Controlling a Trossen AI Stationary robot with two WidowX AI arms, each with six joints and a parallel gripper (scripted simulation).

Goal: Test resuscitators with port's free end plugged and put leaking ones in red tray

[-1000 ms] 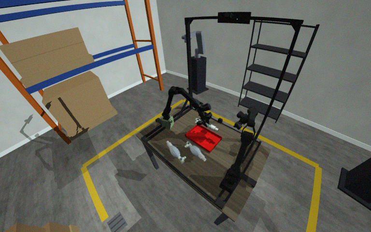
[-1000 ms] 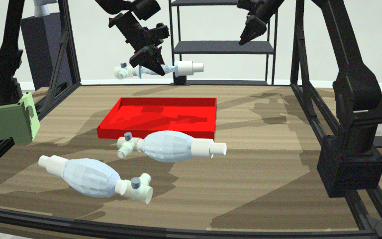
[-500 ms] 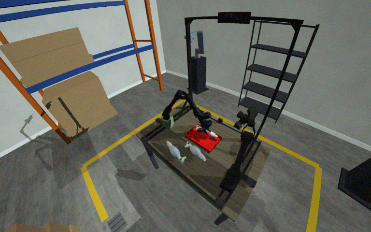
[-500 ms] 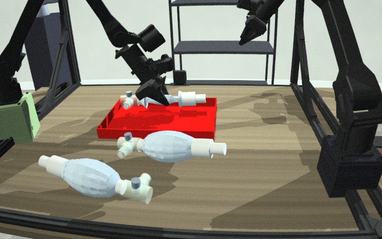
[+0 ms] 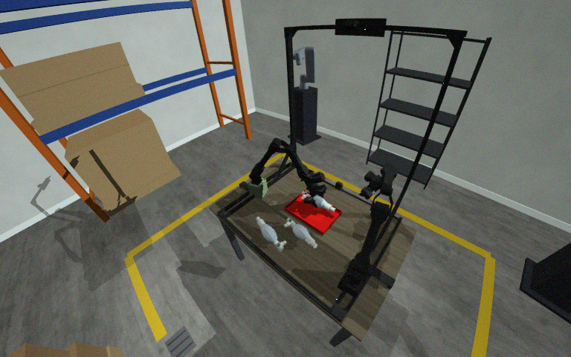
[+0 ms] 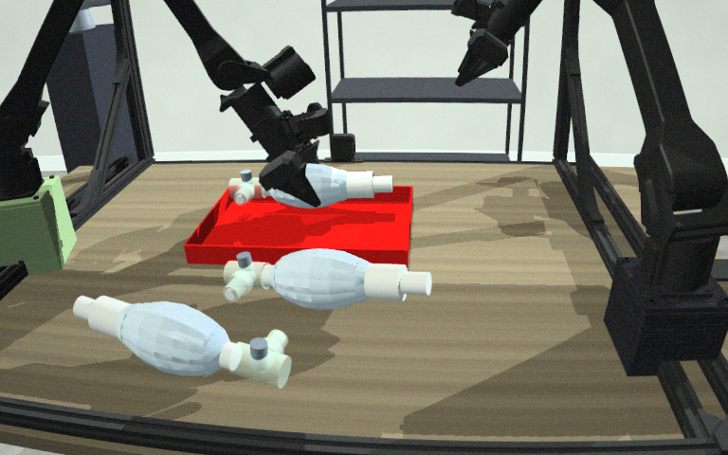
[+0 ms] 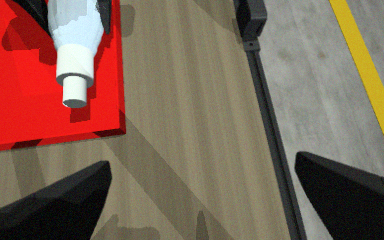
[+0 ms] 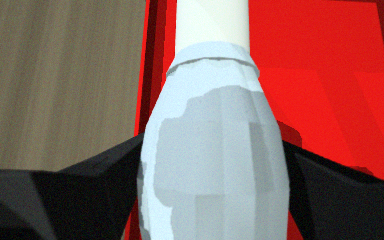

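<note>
Right now my right hand is 6 cm short of the red tray, 5 cm above it and 1 cm to the right of it.
</note>
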